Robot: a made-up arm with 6 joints.
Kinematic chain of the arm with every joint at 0, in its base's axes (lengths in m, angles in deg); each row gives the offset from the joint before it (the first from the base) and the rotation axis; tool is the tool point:
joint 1: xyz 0 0 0.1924 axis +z
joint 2: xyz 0 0 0 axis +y
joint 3: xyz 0 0 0.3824 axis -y
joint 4: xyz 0 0 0 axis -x
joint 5: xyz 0.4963 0 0 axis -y
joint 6: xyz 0 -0.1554 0 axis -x
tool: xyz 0 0 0
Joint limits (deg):
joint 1: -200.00..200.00
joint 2: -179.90..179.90
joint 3: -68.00..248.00
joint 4: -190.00..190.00
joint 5: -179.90..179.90
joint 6: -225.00..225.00
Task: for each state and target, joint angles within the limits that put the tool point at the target. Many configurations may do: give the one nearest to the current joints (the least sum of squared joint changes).
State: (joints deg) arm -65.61 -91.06 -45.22 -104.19 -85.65 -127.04
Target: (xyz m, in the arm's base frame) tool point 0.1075 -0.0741 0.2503
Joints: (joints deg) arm -40.37 -96.70 -68.00 -94.86 -85.65 -127.04
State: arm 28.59 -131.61 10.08 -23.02 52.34 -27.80
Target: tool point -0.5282 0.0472 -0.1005
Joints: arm -19.36 -177.22 2.22 -32.84 52.34 -27.80
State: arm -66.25 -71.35 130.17 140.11 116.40 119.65
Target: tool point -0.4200 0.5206 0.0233
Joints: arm -42.32 -56.73 157.97 131.09 116.40 119.65
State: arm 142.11 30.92 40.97 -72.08 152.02 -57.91
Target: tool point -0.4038 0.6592 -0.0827
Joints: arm 125.61 80.91 56.75 -69.06 152.02 -57.91
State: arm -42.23 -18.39 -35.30 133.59 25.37 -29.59
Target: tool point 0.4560 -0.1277 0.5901
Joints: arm -28.69 -7.11 -17.86 133.47 25.37 -29.59
